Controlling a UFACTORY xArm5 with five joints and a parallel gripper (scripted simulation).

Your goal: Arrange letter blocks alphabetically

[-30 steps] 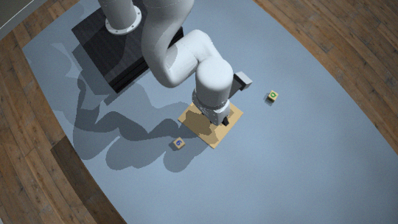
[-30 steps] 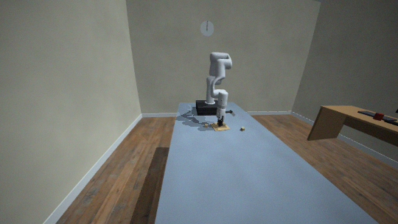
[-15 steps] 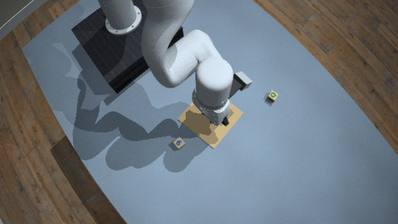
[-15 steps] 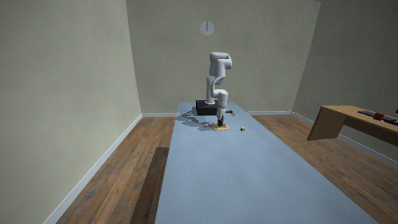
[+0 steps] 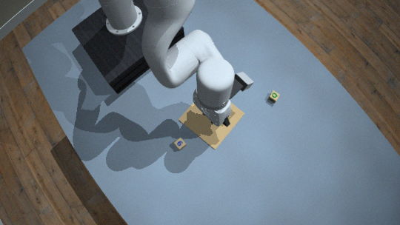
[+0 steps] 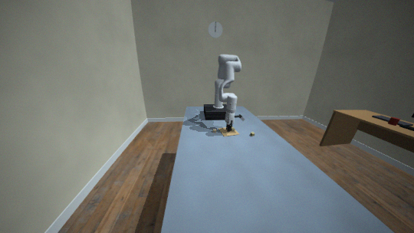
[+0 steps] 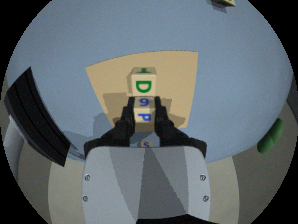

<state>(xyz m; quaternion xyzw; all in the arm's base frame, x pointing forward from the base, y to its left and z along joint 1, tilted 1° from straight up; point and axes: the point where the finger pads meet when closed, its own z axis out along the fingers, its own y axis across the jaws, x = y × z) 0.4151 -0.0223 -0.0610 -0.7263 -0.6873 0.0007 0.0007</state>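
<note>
Right now my hand is 3 cm above the tan mat. Round my hand: block (4 cm to the left, 1 cm below).
</note>
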